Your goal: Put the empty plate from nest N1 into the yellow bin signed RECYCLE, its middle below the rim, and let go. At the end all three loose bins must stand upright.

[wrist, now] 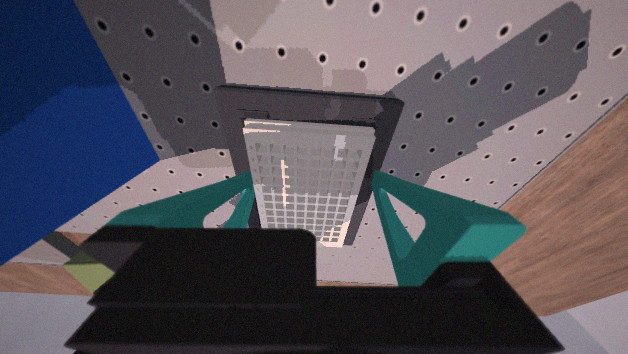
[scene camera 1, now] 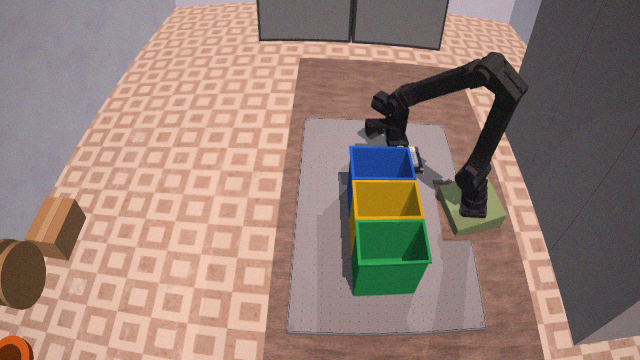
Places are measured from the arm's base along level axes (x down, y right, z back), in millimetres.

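Where they show: gripper, between the fingertips: (wrist: 314,177); arm's base, origin of its link: (scene camera 1: 473,202).
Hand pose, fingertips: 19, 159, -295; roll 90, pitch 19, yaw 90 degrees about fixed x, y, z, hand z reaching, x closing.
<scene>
Each offset is from my fingertips to the top centre of the thing, as dx, dy, dz. Level surfaces: height alone.
The pale plate @[-9, +1, +23] (wrist: 310,175) with a grid of small wells lies in a dark nest @[+3, +0, +23] (wrist: 310,102) in the wrist view. In the scene view part of the plate (scene camera 1: 413,157) shows beside the blue bin. My gripper (wrist: 314,177) is open, its teal fingertips on either side of the plate's long edges; nothing is held between them. In the scene view the fingertips are mostly hidden behind the hand. The yellow bin @[-162, -337, +5] (scene camera 1: 387,199) stands upright between the blue bin @[-162, -208, -28] (scene camera 1: 382,162) (wrist: 75,135) and the green bin @[-162, -465, +38] (scene camera 1: 390,277), which also stand upright. No sign is readable.
The bins stand in a close row on the grey perforated board @[dx +18] (scene camera 1: 312,290), on the brown wooden surface @[dx +31] (scene camera 1: 340,85). The arm's base stands on a green block (scene camera 1: 480,226) to the right of the bins. The blue bin's wall is close on the wrist view's left.
</scene>
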